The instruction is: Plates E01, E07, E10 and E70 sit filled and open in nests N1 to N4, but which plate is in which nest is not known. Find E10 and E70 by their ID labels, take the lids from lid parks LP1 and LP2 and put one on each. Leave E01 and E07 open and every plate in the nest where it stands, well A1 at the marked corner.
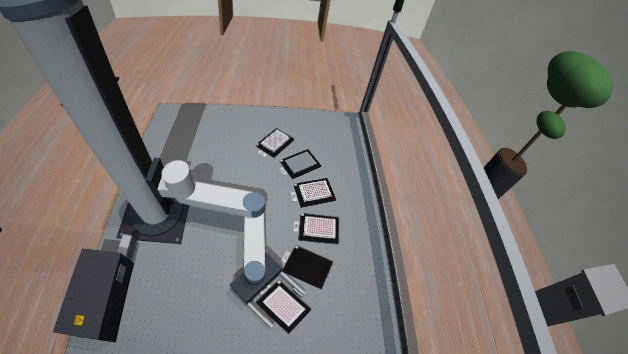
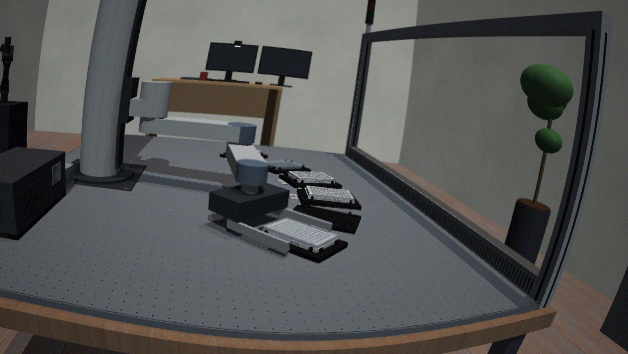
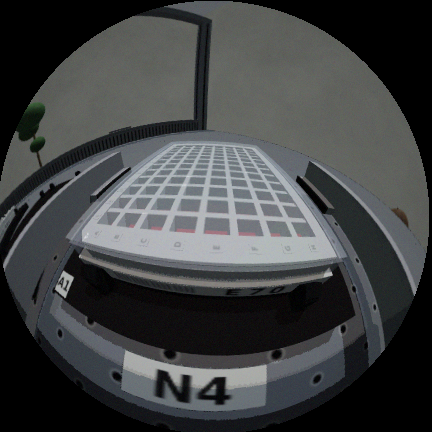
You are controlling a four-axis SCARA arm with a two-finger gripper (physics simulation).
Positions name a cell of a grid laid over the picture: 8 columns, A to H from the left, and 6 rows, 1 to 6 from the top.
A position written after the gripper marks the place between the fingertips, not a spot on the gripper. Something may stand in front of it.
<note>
In view: the gripper (image 2: D5), a plate (image 3: D4), a clear lid (image 2: E5), a lid park LP1 (image 1: D5), a dark control box (image 1: B5), a nest N4 (image 3: D5) and a nest label N4 (image 3: D6).
The gripper shows as well in image 1 (image 1: D6) and in image 3 (image 3: D3). The lid park LP1 also shows in image 2 (image 2: E4).
</note>
